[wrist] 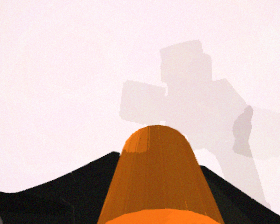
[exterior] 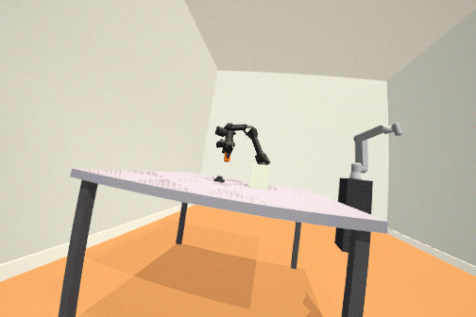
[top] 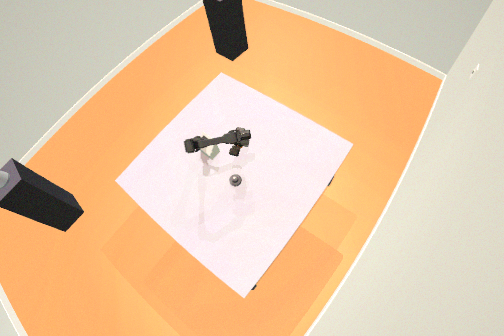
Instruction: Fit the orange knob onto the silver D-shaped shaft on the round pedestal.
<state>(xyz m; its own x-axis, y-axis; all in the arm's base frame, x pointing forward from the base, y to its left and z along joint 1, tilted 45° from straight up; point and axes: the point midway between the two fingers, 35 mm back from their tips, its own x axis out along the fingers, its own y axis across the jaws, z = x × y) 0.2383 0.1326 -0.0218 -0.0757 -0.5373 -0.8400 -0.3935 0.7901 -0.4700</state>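
The orange knob is 3 cm above my gripper tip and 1 cm to the right of it. The rest, counted from my gripper tip: silver shaft: 17 cm to the right, 13 cm below, 9 cm ahead.
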